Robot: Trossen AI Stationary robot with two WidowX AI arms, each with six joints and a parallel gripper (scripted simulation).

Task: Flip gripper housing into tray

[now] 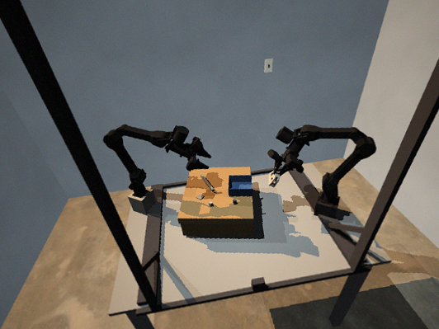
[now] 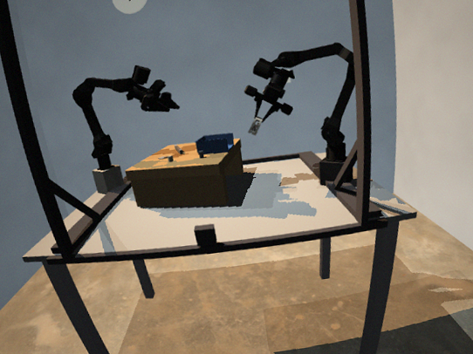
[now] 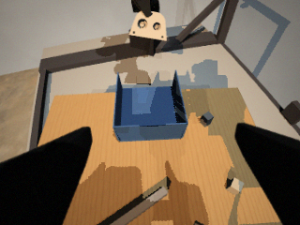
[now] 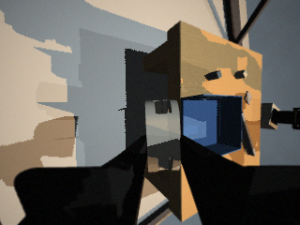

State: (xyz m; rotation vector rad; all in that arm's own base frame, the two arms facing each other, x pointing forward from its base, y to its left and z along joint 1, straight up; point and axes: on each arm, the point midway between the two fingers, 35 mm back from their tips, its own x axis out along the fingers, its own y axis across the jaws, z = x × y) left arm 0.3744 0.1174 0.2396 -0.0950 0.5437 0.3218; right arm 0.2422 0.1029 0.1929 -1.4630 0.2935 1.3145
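The white gripper housing is 5 cm below my right hand, 2 cm to the left of it and 1 cm behind it. From my right hand the other things lie so: grey rod: 38 cm to the left, 12 cm below, 4 cm ahead; wooden block: 31 cm to the left, 19 cm below, 1 cm behind; gripper housing half: 4 cm to the left, 4 cm below, 1 cm behind.
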